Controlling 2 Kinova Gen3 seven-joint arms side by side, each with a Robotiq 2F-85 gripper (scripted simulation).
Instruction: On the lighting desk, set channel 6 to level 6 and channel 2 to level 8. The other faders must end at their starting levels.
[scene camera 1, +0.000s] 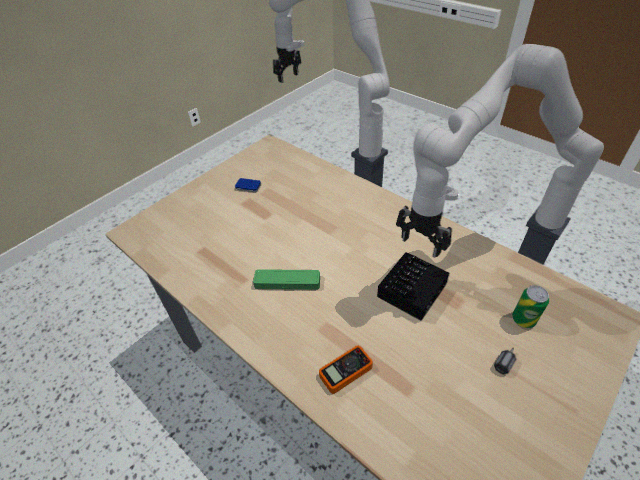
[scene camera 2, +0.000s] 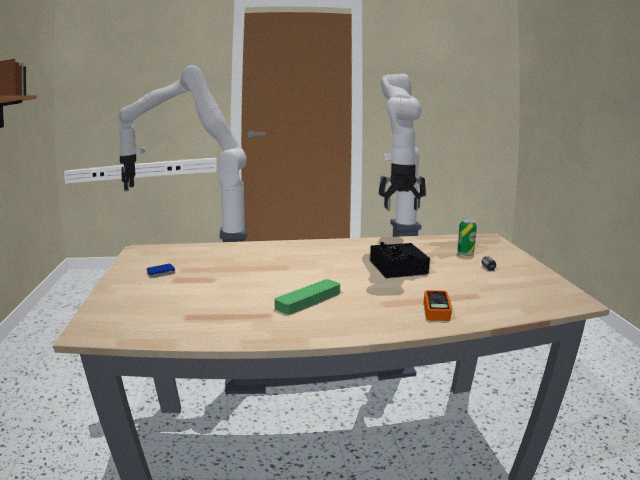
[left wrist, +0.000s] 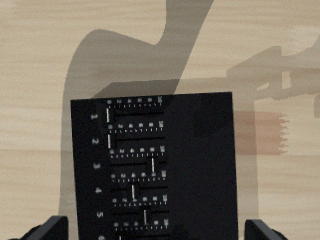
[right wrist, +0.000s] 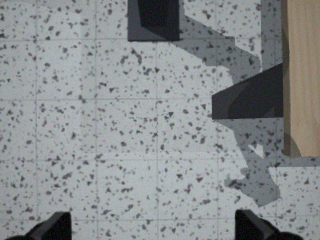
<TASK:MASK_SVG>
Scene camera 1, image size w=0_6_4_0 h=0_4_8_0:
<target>my left gripper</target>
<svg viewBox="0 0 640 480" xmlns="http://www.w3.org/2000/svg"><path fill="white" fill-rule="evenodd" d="M399 211L396 226L401 227L402 241L405 242L409 238L410 230L414 228L416 232L427 236L430 242L434 244L435 247L432 255L434 258L441 254L441 250L446 251L451 245L452 228L444 228L440 224L443 211L439 215L432 217L416 213L412 206L411 211L408 210L408 206L404 206Z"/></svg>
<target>green box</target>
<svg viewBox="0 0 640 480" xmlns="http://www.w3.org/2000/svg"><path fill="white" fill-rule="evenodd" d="M253 279L255 289L318 290L320 288L319 270L257 269Z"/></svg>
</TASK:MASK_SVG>
